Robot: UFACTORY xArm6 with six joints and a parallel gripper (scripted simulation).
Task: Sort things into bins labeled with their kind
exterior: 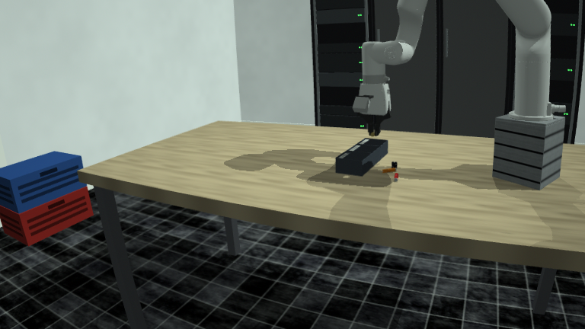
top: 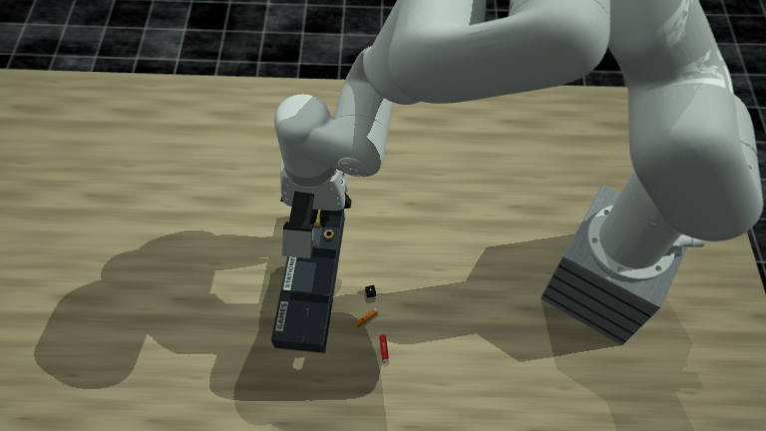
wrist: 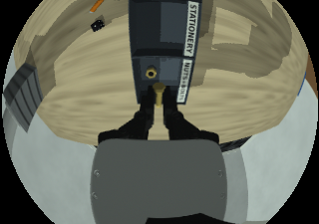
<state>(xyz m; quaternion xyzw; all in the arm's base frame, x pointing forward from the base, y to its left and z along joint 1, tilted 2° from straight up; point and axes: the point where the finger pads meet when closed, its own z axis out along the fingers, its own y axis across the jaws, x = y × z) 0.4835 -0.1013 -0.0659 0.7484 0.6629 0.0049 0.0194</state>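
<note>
Right now my hand is 80 mm above the brass nut and 10 mm past it. Also, from my hand: dark three-part bin 80 mm to the left, 70 mm below, 20 mm ahead; black die 110 mm to the left, 90 mm behind, 80 mm below; brass bolt 20 mm below, 10 mm to the left.
</note>
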